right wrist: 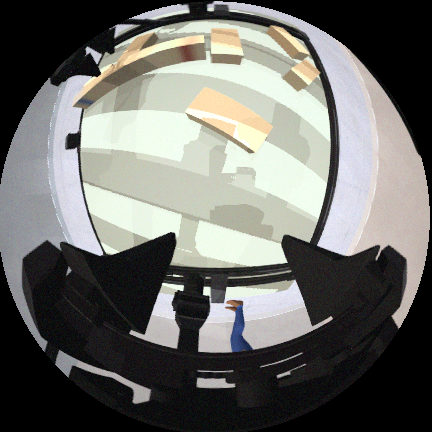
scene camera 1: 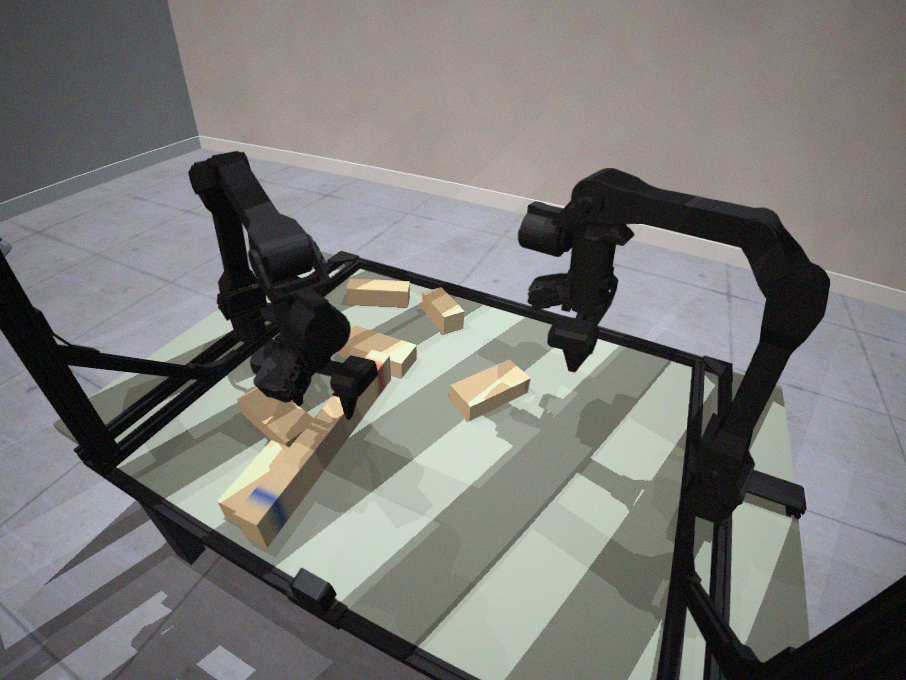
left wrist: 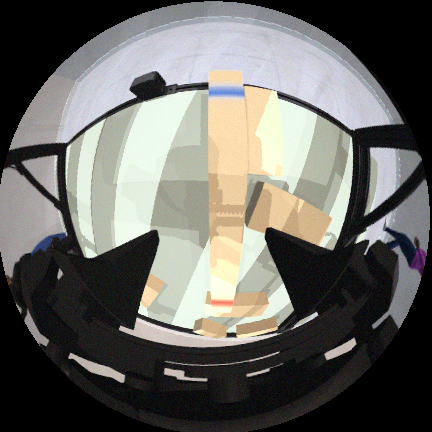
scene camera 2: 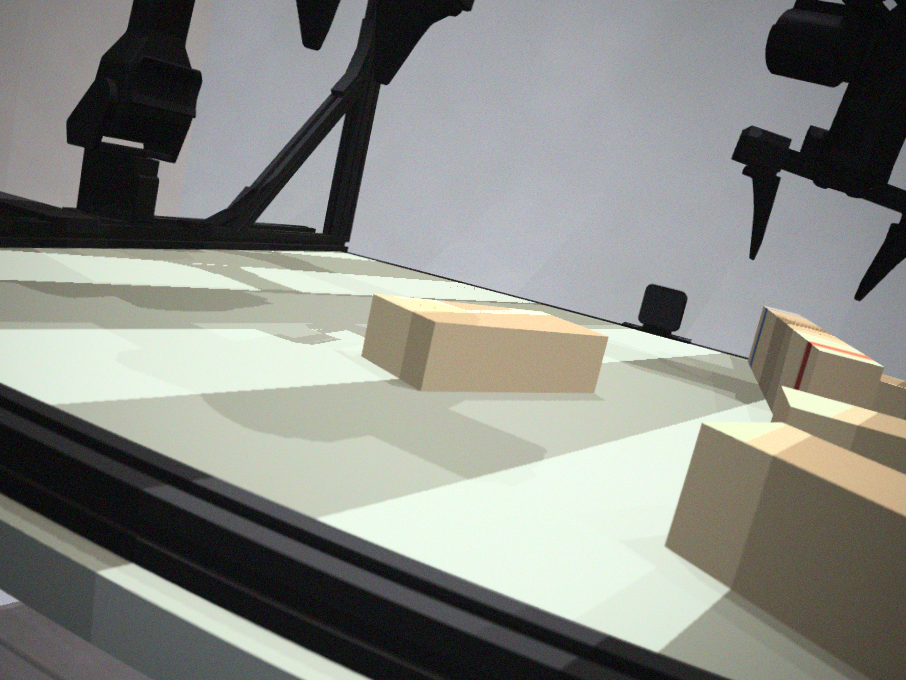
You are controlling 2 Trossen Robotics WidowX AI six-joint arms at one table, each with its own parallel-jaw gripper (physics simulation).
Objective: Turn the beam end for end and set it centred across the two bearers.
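Frame: origin at the left arm's base, x ahead, y left, z up, level; millimetres.
Seen in the pictures: left gripper, fingertip midpoint: (scene camera 1: 324,411) (left wrist: 212,234) (scene camera 2: 803,279); right gripper, fingertip midpoint: (right wrist: 231,239) (scene camera 1: 579,353) (scene camera 2: 348,67); left arm's base at its link origin: (scene camera 1: 250,332); right arm's base at its link origin: (right wrist: 194,279) (scene camera 1: 707,503) (left wrist: 71,240) (scene camera 2: 112,219).
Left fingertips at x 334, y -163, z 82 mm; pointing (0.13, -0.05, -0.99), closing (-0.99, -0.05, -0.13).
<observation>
Pixels of each thing's top centre, then the offset from my left fingertips to it.
- long wooden beam at its top centre: (scene camera 2: 806,327) (left wrist: 226,224) (scene camera 1: 323,422) 12 mm back, 6 mm left, 38 mm down
- angled block at its top centre: (left wrist: 298,222) (scene camera 1: 275,409) 118 mm back, 6 mm left, 63 mm down
- separate block at its top centre: (scene camera 2: 496,315) (right wrist: 230,115) (scene camera 1: 491,381) (left wrist: 141,295) 182 mm ahead, 243 mm left, 63 mm down
The long wooden beam (scene camera 1: 301,452) (scene camera 2: 841,376) (left wrist: 225,150) (right wrist: 165,55) lies with its blue-banded end toward the near table edge in scene camera 1 and its red-banded end farther away. A block (left wrist: 265,120) lies alongside the blue end; another block (scene camera 1: 398,352) (left wrist: 252,303) (right wrist: 226,46) lies by the red end. I cannot tell which blocks are the bearers. My left gripper (scene camera 1: 322,406) (scene camera 2: 805,278) (left wrist: 212,234) (right wrist: 105,62) is open and empty above the beam. My right gripper (scene camera 1: 574,365) (right wrist: 231,239) is open and empty, high above the table, away from the beam.
An angled block (scene camera 1: 274,415) (left wrist: 290,215) lies beside the beam's middle. A separate block (scene camera 1: 490,389) (scene camera 2: 504,351) (right wrist: 230,117) lies between the arms. Two more blocks (scene camera 1: 378,294) (scene camera 1: 442,312) lie near the far edge. A black frame (scene camera 1: 468,294) borders the table.
</observation>
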